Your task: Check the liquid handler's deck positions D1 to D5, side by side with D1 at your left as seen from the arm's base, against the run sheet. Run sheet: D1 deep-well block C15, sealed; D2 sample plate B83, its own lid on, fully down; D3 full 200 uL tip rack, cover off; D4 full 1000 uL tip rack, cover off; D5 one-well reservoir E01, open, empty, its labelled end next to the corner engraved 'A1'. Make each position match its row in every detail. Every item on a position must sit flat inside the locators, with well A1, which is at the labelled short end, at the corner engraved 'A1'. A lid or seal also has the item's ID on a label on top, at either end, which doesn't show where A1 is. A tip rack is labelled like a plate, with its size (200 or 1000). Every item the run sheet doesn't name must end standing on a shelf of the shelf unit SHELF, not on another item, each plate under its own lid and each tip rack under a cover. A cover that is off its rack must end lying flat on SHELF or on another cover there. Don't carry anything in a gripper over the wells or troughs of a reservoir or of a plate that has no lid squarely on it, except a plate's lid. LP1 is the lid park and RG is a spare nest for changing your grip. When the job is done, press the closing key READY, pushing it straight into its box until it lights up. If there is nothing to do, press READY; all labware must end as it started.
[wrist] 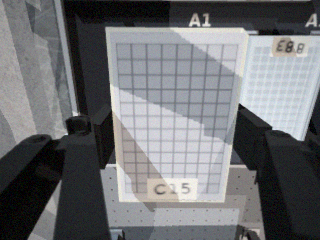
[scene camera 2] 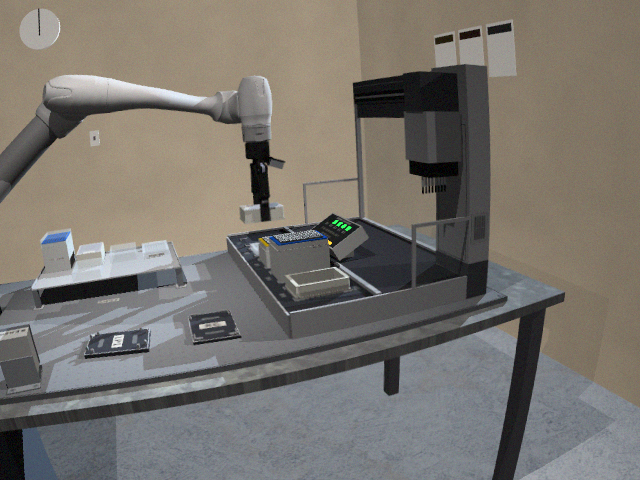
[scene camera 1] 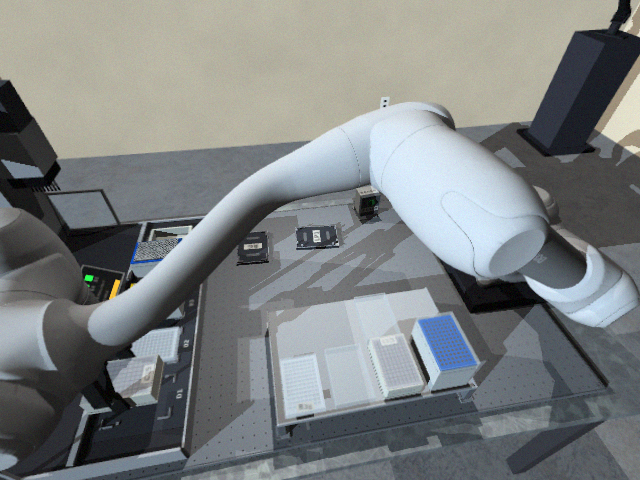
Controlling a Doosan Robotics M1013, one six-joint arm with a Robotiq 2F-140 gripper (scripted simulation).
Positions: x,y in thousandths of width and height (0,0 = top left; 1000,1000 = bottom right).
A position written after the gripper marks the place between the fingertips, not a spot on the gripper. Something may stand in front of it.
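Gripper visible in scene camera 1 (201,805), in scene camera 2 (410,453) and in the wrist view (536,465).
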